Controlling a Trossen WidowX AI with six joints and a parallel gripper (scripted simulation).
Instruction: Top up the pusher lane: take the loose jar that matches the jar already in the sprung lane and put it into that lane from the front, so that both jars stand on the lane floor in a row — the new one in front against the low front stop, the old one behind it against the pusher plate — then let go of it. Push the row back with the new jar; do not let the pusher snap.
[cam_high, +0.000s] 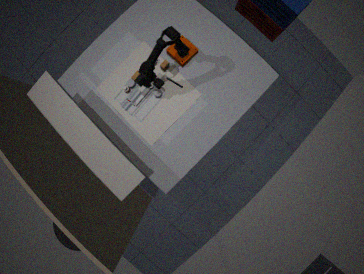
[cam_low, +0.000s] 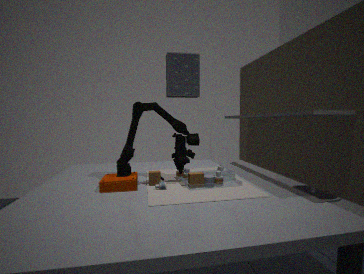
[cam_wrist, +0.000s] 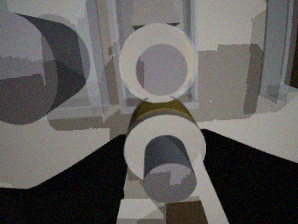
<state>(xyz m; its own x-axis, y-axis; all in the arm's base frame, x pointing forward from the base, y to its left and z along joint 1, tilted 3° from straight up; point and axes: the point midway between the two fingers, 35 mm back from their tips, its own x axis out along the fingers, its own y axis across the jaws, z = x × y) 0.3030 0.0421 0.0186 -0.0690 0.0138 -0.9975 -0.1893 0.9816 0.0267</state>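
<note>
Right now the lane is 19 cm ahead of my gripper tip, 1 cm to the left of it and 3 cm below it. The rest, counted from my gripper tip: brown block (14 cm behind, 5 cm to the right, 1 cm below); thin black stick (12 cm behind, 9 cm to the left, 4 cm below).
</note>
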